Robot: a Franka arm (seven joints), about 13 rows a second.
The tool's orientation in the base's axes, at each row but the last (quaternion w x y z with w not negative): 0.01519 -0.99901 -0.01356 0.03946; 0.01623 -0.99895 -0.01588 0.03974; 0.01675 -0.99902 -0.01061 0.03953; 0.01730 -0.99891 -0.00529 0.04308; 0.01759 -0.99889 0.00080 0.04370; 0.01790 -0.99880 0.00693 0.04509; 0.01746 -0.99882 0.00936 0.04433; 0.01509 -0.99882 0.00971 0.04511; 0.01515 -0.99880 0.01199 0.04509; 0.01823 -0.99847 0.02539 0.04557; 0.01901 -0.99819 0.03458 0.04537
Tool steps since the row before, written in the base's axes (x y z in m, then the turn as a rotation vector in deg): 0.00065 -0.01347 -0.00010 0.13 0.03 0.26; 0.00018 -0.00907 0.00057 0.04 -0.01 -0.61; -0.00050 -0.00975 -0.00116 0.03 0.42 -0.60; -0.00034 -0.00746 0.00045 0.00 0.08 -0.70; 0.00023 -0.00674 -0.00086 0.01 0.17 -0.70; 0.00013 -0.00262 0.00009 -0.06 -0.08 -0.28; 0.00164 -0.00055 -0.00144 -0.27 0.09 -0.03; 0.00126 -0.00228 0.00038 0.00 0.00 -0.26; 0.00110 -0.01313 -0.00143 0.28 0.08 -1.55; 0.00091 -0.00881 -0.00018 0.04 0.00 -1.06; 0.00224 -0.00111 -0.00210 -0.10 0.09 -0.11
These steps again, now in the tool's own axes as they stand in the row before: 0.00027 0.01348 -0.00035 0.11 -0.03 -0.27; -0.00017 0.00905 -0.00086 0.09 0.03 0.60; -0.00063 0.00977 0.00088 0.09 -0.40 0.61; -0.00047 0.00744 -0.00067 0.06 -0.06 0.70; 0.00030 0.00677 0.00060 0.07 -0.15 0.70; 0.00015 0.00261 -0.00020 -0.03 0.09 0.28; 0.00177 0.00057 0.00127 -0.27 -0.08 0.06; 0.00126 0.00224 -0.00056 0.02 0.01 0.26; 0.00152 0.01313 0.00091 0.42 -0.04 1.52; 0.00135 0.00875 -0.00024 0.14 0.03 1.05; 0.00249 0.00102 0.00184 -0.10 -0.08 0.12
